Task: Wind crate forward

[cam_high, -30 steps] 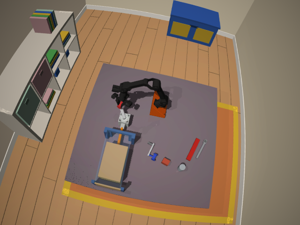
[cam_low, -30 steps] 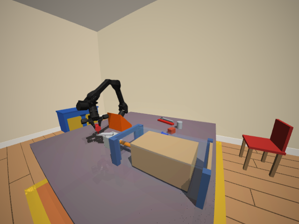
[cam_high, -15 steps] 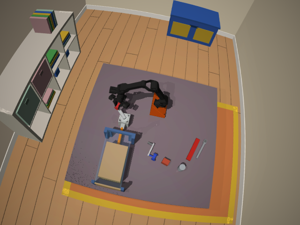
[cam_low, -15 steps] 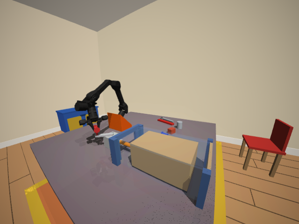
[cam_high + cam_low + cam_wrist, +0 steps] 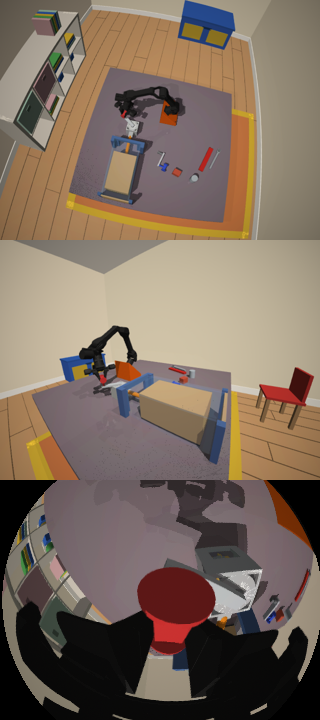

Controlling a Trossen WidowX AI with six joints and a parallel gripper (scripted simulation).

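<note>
My gripper tip is now 40 mm to the right of the winch handle and 30 mm above it. From my gripper tip the other things lie so: blue frame: 190 mm ahead, 110 mm to the left, 20 mm below; grey winch: 100 mm below, 80 mm to the left, 20 mm ahead; red grip: 10 mm behind.
</note>
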